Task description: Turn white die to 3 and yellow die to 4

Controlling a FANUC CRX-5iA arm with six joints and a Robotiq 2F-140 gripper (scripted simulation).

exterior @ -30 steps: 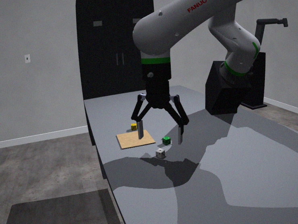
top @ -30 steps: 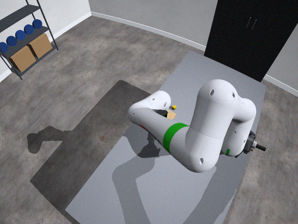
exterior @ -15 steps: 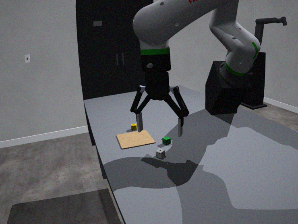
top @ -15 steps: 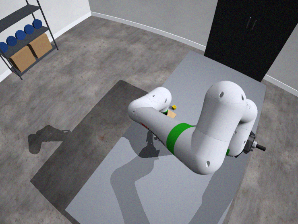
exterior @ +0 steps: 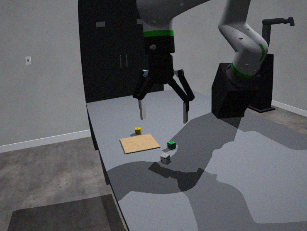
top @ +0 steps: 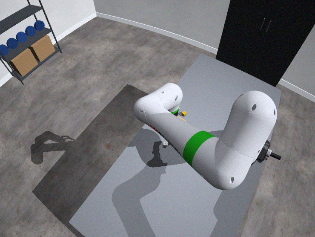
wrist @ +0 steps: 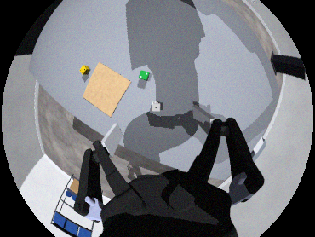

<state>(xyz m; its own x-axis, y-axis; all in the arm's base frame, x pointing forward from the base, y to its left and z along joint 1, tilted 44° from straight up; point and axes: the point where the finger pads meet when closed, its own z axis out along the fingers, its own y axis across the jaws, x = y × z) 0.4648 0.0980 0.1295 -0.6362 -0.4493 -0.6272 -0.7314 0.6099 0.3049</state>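
The white die lies 150 mm below my hand and 10 mm to the left of it. From my hand the other things lie so: tan mat: 170 mm to the right, 160 mm below, 60 mm ahead; green die: 150 mm below, 80 mm to the right, 50 mm behind; yellow die: 280 mm to the right, 150 mm below, 30 mm ahead.
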